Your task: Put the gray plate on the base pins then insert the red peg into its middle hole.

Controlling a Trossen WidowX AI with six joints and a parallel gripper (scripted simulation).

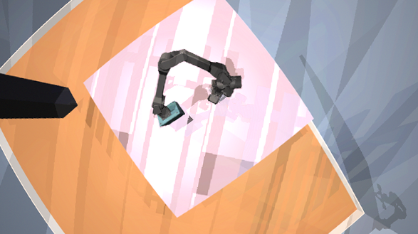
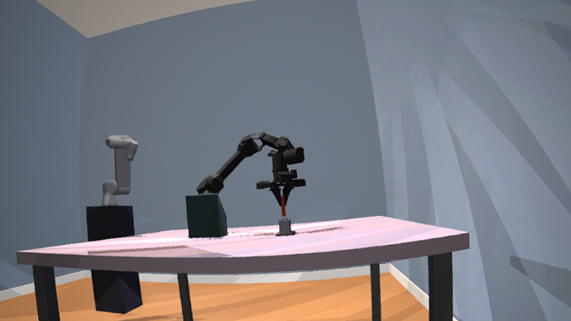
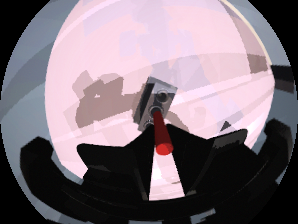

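The red peg is right at my gripper tip. Also, from my gripper tip: dark base (10 cm below); then gray plate (7 cm below).
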